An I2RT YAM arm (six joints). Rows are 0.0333 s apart.
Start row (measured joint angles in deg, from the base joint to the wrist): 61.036 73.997 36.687 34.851 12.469 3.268
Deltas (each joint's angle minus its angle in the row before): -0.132 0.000 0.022 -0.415 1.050 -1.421; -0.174 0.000 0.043 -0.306 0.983 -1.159; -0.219 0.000 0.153 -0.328 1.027 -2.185; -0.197 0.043 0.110 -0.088 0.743 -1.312; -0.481 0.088 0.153 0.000 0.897 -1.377; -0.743 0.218 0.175 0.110 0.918 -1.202; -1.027 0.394 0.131 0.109 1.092 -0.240; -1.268 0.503 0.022 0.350 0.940 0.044; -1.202 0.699 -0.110 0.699 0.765 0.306; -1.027 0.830 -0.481 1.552 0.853 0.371; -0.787 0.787 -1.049 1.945 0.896 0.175; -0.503 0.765 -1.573 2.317 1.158 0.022
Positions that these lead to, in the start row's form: 60.904 73.997 36.709 34.436 13.519 1.847; 60.730 73.997 36.752 34.130 14.502 0.688; 60.511 73.997 36.905 33.802 15.529 -1.497; 60.314 74.040 37.015 33.714 16.272 -2.809; 59.833 74.128 37.168 33.714 17.169 -4.186; 59.090 74.346 37.343 33.824 18.087 -5.388; 58.063 74.740 37.474 33.933 19.179 -5.628; 56.795 75.243 37.496 34.283 20.119 -5.584; 55.593 75.942 37.386 34.982 20.884 -5.278; 54.566 76.772 36.905 36.534 21.737 -4.907; 53.779 77.559 35.856 38.479 22.633 -4.732; 53.276 78.324 34.283 40.796 23.791 -4.710
